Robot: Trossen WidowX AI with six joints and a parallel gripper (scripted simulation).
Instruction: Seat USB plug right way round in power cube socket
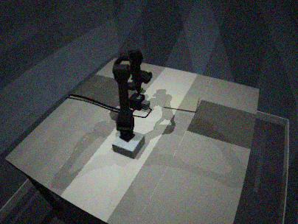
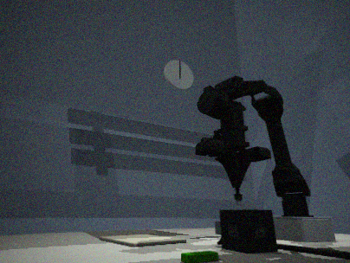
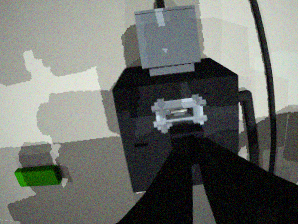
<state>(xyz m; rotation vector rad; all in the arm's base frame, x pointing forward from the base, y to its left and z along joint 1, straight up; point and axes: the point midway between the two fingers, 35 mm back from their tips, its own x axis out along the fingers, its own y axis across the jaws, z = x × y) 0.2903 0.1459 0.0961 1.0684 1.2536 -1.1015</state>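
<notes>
The USB plug lies 20 mm below my gripper tip. Also, from my gripper tip: green block (140 mm ahead, 120 mm below, 110 mm to the left); thin flat plate (210 mm to the right, 180 mm ahead, 120 mm below).
</notes>
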